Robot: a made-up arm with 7 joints. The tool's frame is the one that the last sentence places.
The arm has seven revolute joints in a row. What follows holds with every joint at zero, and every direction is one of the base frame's.
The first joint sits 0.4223 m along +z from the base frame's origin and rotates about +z.
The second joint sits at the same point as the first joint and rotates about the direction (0, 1, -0.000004).
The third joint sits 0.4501 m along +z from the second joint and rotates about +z.
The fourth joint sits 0.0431 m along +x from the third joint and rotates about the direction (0, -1, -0.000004).
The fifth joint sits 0.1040 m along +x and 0.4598 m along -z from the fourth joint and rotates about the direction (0, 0.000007, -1).
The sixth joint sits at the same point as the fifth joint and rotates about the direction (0, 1, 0.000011).
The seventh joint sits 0.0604 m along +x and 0.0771 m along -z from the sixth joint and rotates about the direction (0, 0.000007, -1).
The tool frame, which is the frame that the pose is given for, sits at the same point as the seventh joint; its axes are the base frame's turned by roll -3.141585, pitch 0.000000 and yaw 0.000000 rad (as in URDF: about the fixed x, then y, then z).
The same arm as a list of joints. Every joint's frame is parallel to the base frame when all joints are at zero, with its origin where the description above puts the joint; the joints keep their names.
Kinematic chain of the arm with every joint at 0, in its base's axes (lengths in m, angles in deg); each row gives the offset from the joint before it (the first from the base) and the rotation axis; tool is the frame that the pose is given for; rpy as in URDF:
joint 1: xyz 0 0 0.4223 axis +z
joint 2: xyz 0 0 0 axis +y
joint 3: xyz 0 0 0.4501 axis +z
joint 4: xyz 0.0431 0 0 axis -y
joint 5: xyz 0.104 0 -0.4598 axis -z
joint 6: xyz 0 0 0 axis +y
joint 7: xyz 0.0604 0 -0.0771 axis -z
tool: xyz 0 0 0 rpy -180 0 0

